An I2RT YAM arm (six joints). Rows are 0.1 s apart.
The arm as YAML. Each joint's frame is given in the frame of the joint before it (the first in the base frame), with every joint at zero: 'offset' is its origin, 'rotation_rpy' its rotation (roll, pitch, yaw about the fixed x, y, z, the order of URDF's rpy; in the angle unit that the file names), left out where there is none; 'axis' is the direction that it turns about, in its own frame. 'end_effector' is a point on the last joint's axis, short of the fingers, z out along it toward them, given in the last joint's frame.
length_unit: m
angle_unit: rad
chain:
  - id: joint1
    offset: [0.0, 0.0, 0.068]
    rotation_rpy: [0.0, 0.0, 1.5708]
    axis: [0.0, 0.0, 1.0]
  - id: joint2
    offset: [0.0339, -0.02, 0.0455]
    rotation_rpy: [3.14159, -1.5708, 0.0]
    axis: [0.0, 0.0, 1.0]
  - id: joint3
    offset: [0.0, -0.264, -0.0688]
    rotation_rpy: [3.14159, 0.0, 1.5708]
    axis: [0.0, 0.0, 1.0]
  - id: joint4
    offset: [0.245, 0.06, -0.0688]
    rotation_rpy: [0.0, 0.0, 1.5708]
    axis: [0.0, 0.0, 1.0]
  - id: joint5
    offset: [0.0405, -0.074, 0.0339]
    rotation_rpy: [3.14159, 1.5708, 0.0]
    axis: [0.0, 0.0, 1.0]
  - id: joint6
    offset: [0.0, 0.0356, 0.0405]
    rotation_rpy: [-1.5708, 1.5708, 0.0]
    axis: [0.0, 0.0, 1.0]
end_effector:
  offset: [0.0, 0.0, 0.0]
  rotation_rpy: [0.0, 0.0, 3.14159]
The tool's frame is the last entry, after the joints.
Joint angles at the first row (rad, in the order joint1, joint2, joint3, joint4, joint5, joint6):
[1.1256, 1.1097, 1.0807, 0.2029, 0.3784, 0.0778]
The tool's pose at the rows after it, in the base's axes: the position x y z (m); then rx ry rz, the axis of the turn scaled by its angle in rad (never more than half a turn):
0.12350, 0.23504, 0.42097, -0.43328, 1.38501, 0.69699
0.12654, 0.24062, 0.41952, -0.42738, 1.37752, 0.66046
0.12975, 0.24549, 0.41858, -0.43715, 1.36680, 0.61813
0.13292, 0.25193, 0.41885, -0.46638, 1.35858, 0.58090
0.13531, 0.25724, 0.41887, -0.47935, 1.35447, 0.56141
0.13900, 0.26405, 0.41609, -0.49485, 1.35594, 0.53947
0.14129, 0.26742, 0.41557, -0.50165, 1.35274, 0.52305
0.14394, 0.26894, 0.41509, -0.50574, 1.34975, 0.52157
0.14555, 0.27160, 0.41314, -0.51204, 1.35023, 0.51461
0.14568, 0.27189, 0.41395, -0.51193, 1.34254, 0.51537
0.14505, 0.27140, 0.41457, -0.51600, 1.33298, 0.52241
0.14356, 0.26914, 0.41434, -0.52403, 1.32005, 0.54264
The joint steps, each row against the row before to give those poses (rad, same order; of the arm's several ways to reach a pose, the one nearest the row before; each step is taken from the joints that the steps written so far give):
[0.0147, 0.0414, 0.0229, 0.0151, 0.0303, -0.0263]
[0.0015, 0.0246, 0.0055, 0.0266, 0.0261, -0.0279]
[-0.0014, 0.0225, 0.0079, 0.0192, 0.0156, -0.0395]
[-0.0006, 0.0276, 0.0206, 0.0020, 0.0008, -0.0411]
[0.0005, 0.0223, 0.0155, 0.0047, 0.0027, -0.0207]
[-0.0015, 0.0281, 0.0117, 0.0073, 0.0019, -0.0185]
[-0.0019, 0.0153, 0.0090, 0.0059, 0.0028, -0.0153]
[-0.0068, 0.0092, 0.0042, 0.0055, -0.0090, -0.0034]
[-0.0011, 0.0108, 0.0016, 0.0057, -0.0010, -0.0061]
[-0.0002, 0.0016, 0.0012, 0.0082, -0.0023, -0.0052]
[0.0002, -0.0027, -0.0030, 0.0082, -0.0087, -0.0036]
[-0.0010, -0.0112, -0.0133, 0.0119, -0.0213, 0.0021]

